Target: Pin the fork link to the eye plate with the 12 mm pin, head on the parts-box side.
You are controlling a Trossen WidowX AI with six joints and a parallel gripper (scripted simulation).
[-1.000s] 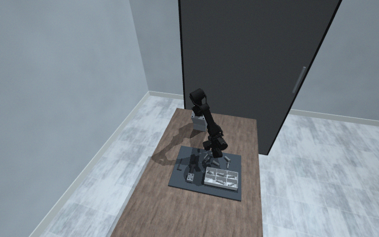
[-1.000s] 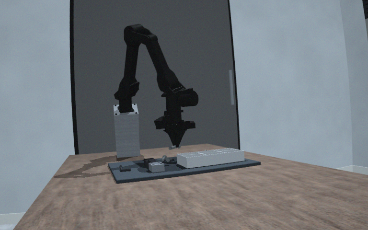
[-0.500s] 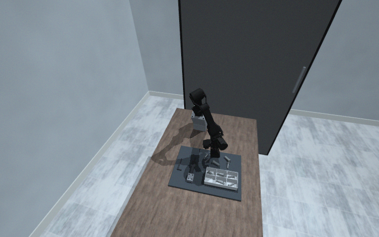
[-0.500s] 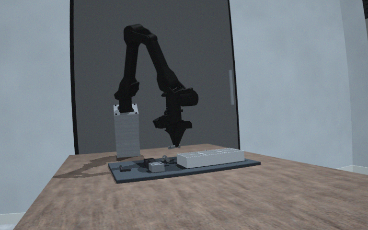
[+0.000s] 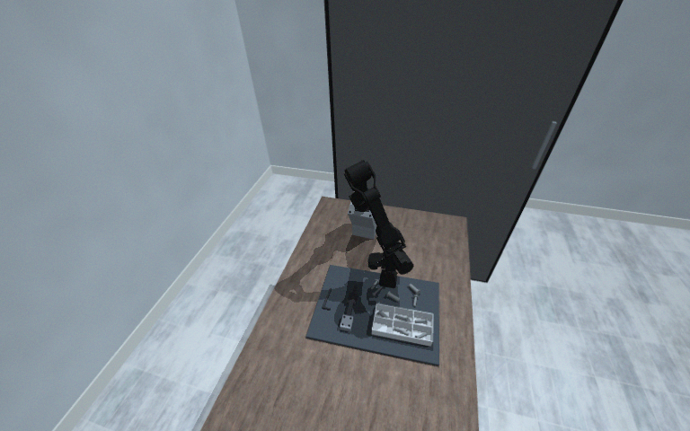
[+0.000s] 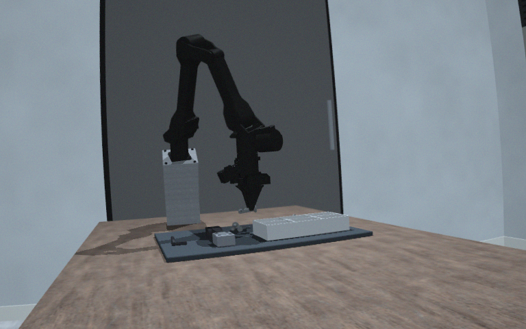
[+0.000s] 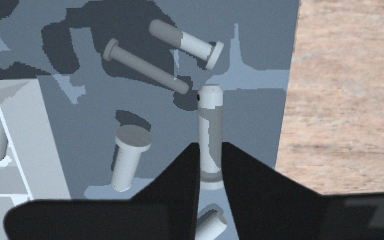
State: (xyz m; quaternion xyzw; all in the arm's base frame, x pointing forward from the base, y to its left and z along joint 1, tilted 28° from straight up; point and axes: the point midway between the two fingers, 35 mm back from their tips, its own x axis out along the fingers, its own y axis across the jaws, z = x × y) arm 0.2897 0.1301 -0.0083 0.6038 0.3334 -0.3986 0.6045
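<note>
Now: the dark eye plate 14 cm to the right of my hand, 11 cm ahead of it and 7 cm below it. The rest, counted from my hand: pale grey pin 3 cm below, 1 cm to the right; then dark mat 11 cm ahead, 9 cm below, 4 cm to the right; then white parts box 17 cm ahead, 7 cm below, 6 cm to the left.
</note>
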